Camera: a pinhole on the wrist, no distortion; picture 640 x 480 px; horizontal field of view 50.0 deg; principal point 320.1 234.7 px. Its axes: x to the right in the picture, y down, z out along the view. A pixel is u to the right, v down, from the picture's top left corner.
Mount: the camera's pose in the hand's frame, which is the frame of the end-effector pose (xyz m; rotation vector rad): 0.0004 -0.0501 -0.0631 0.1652 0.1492 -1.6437
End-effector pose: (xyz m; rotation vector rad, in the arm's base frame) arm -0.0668 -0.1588 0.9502 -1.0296 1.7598 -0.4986
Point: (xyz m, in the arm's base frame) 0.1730 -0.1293 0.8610
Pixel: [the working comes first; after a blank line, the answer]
In the camera's frame: -0.0933 -0.0116 0.3075

111.8 208.9
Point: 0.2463 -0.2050 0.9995
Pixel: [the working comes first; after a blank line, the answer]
In the camera's frame: 0.0773 -0.0220 0.3402

475.9 190.4
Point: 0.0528 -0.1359 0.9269
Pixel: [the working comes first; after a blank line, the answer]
In the camera's frame: -0.0638 -0.0254 0.1742

68.8 134.8
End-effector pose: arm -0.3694 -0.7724 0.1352 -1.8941 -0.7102 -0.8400
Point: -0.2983 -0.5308 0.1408
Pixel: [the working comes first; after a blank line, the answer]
In the camera's frame: -0.0654 0.0788 0.2899

165.3 421.2
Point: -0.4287 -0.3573 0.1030
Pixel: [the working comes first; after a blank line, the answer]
In the camera's frame: 0.0623 0.0058 0.4539

414.3 243.5
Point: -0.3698 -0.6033 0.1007
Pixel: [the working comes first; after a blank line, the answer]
In the camera's frame: -0.0416 -0.0049 0.2235

192.3 219.5
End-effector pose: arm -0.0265 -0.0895 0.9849 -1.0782 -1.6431 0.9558
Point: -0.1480 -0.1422 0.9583
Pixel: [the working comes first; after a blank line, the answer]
In the camera's frame: -0.0650 -0.0358 0.1833

76.8 100.8
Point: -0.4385 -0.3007 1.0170
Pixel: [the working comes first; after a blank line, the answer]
In the camera's frame: 0.0521 -0.0987 0.4920

392.8 97.0
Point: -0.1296 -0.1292 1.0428
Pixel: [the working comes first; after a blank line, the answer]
In the camera's frame: 0.0089 0.0014 0.1549

359.5 240.8
